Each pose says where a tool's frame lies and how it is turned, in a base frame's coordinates. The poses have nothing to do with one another.
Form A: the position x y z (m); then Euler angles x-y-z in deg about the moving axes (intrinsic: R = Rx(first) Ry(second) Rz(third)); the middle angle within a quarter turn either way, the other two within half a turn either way.
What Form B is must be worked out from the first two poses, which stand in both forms.
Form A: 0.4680 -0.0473 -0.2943 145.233 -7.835 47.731
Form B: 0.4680 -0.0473 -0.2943 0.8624 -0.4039 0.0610 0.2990
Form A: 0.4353 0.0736 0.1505 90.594 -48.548 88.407
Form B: 0.4353 0.0736 0.1505 0.2629 -0.6590 0.2376 0.6634
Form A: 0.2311 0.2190 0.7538 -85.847 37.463 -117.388
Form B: 0.2311 0.2190 0.7538 -0.5360 -0.4289 -0.7061 0.1735
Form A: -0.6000 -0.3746 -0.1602 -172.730 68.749 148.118
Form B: -0.6000 -0.3746 -0.1602 -0.1918 0.8019 -0.1044 0.5562
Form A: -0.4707 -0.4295 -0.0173 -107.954 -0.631 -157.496
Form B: -0.4707 -0.4295 -0.0173 -0.1546 -0.7939 -0.5759 0.1191
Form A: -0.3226 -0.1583 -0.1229 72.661 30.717 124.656
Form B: -0.3226 -0.1583 -0.1229 0.4543 -0.4068 0.7609 0.2218
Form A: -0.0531 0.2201 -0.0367 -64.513 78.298 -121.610
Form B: -0.0531 0.2201 -0.0367 -0.6680 -0.1009 -0.7369 0.0258
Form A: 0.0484 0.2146 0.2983 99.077 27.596 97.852
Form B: 0.0484 0.2146 0.2983 0.6021 -0.4553 0.5943 0.2773
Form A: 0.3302 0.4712 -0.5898 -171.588 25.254 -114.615
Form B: 0.3302 0.4712 -0.5898 0.5391 0.8104 0.1780 0.1448
